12 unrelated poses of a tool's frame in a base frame.
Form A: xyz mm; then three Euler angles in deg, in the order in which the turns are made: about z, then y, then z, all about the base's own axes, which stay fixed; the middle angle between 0 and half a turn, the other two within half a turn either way.
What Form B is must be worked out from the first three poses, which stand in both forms.
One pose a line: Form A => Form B
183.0 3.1 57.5 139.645 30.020 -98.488 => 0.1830 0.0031 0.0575 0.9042 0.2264 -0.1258 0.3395
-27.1 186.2 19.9 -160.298 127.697 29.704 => -0.0271 0.1862 0.0199 0.1842 -0.8942 -0.0782 -0.4004
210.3 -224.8 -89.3 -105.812 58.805 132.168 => 0.2103 -0.2248 -0.0893 0.8483 -0.4294 -0.2379 0.1986
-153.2 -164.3 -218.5 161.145 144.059 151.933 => -0.1532 -0.1643 -0.2185 0.2830 -0.0764 -0.9481 -0.1228
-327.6 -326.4 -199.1 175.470 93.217 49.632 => -0.3276 -0.3264 -0.1991 0.2635 -0.6470 -0.3308 -0.6345
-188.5 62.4 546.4 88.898 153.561 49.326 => -0.1885 0.0624 0.5464 0.0815 0.3295 0.9160 0.2137
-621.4 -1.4 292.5 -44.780 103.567 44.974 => -0.6214 -0.0014 0.2925 0.6186 -0.5544 0.5568 0.0010
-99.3 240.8 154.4 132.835 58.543 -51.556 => -0.0993 0.2408 0.1544 0.6619 0.4886 -0.0187 0.5681
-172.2 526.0 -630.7 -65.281 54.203 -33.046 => -0.1722 0.5260 -0.6307 0.5821 -0.1265 0.4377 -0.6735
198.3 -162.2 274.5 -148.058 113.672 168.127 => 0.1983 -0.1622 0.2745 0.5387 -0.3123 -0.7767 0.0953
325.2 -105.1 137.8 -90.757 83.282 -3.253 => 0.3252 -0.1051 0.1378 0.5096 -0.4595 0.4800 -0.5466
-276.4 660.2 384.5 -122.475 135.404 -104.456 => -0.2764 0.6602 0.3845 0.1511 0.1449 -0.9138 0.3480
